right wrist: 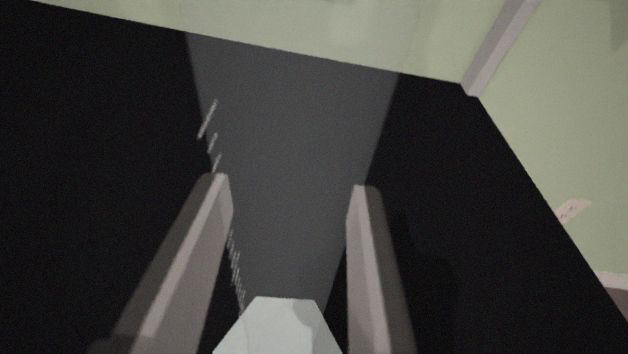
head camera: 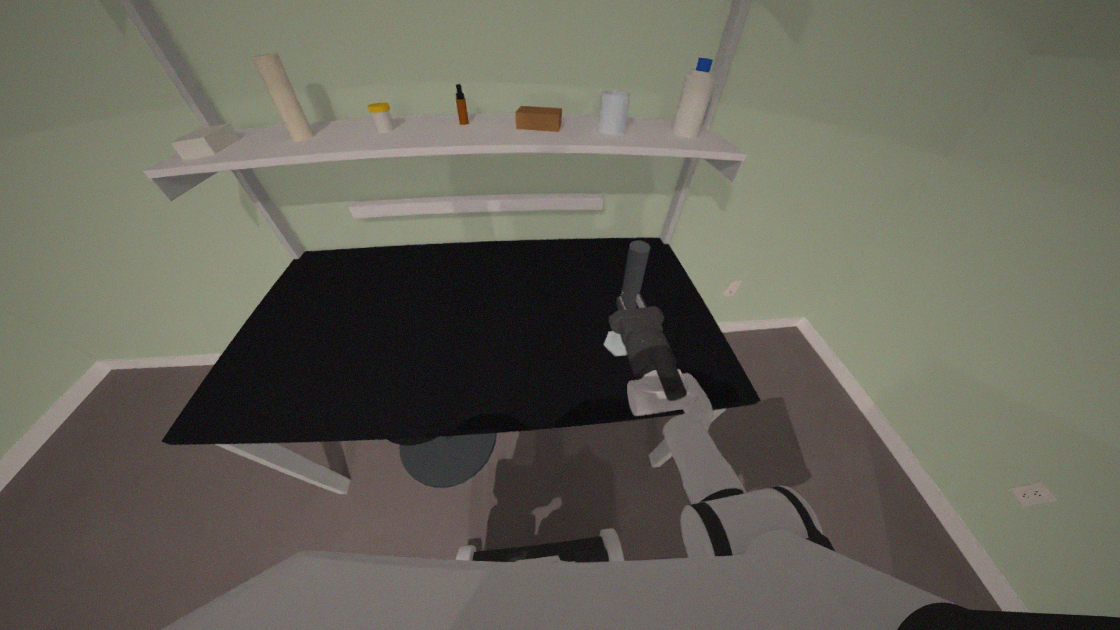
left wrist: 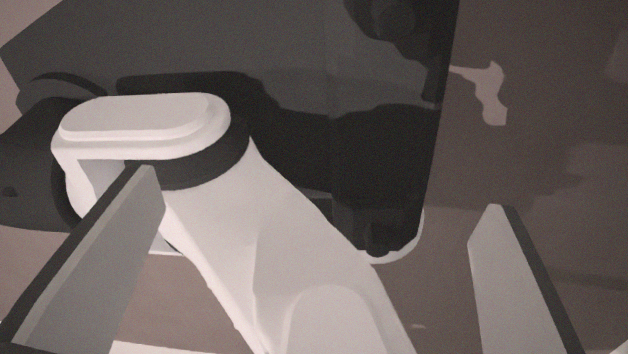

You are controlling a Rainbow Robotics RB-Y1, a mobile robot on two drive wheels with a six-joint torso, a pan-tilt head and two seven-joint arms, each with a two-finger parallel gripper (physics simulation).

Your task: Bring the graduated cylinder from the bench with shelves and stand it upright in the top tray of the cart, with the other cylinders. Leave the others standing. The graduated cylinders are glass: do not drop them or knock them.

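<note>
The clear grey graduated cylinder stands at the right part of the black bench. Its pale hexagonal base shows partly, below the fingers. My right gripper is shut on the cylinder, one finger at each side of the tube. Whether the base touches the bench top is hard to tell. My left gripper is open and empty, low over the floor beside the robot's own body. The cart and the other cylinders do not show.
A wall shelf above the bench holds a white bottle with a blue cap, a clear beaker, a brown box and several other things. A narrow ledge runs below it. A round dark stool stands at the bench's front edge.
</note>
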